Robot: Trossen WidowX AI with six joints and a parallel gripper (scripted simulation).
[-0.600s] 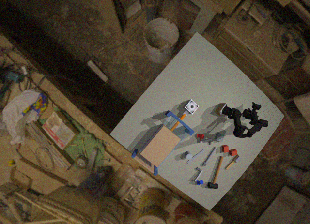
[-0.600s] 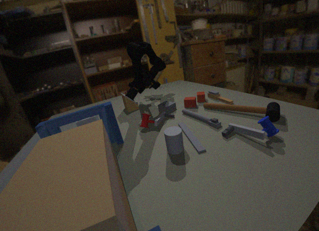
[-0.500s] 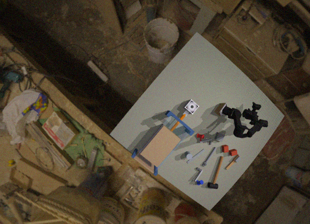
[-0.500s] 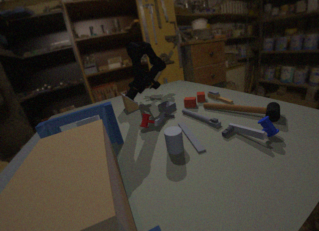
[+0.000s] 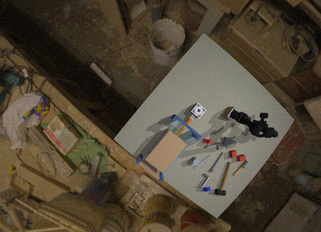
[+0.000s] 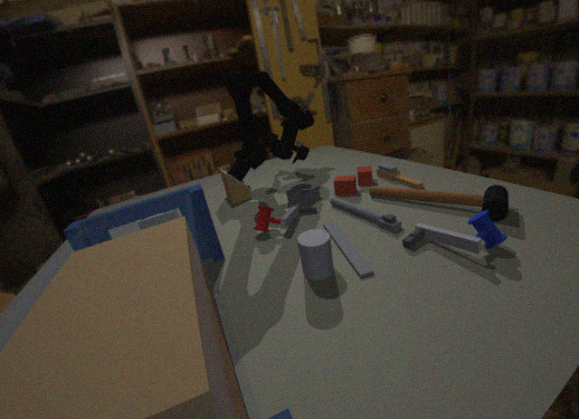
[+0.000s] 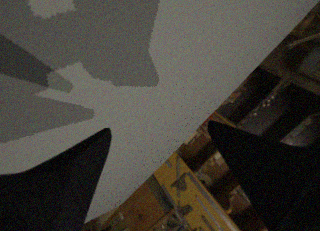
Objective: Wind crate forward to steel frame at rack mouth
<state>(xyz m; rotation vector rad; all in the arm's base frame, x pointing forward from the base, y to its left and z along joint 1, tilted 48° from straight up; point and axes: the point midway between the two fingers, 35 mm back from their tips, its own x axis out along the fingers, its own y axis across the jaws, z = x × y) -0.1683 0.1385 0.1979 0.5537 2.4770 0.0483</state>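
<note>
The red-knobbed handle is 51 cm ahead of my gripper tip, 15 cm to the right of it and 2 cm below it. Also, from my gripper tip: grey winch (39 cm ahead, 47 cm to the right, 1 cm below); then grey block (38 cm ahead, 5 cm to the right, 3 cm below); then red knob (52 cm ahead, 19 cm to the right, 1 cm below).
</note>
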